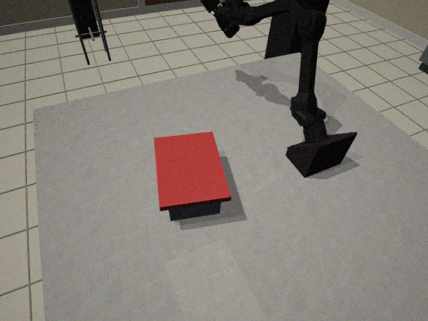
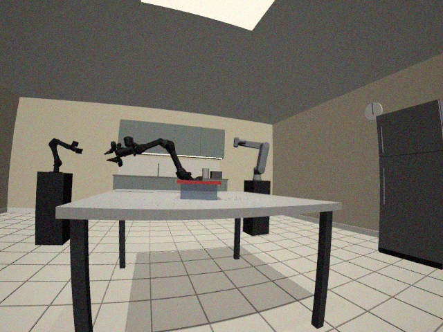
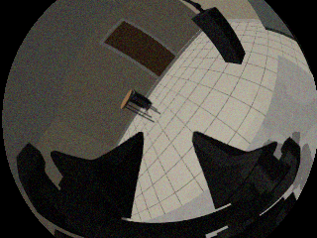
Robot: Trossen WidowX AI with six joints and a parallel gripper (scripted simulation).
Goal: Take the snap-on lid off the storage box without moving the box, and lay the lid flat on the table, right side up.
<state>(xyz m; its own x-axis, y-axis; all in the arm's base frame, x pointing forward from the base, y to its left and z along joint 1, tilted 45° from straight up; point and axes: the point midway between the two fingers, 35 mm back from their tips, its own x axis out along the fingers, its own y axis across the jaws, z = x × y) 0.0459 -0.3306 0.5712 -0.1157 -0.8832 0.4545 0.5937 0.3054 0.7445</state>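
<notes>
My gripper tip is 600 mm to the right of the lid, 380 mm short of it and 150 mm above it. Also, from my gripper tip: grey storage box: 600 mm to the left, 380 mm ahead, 200 mm below.
</notes>
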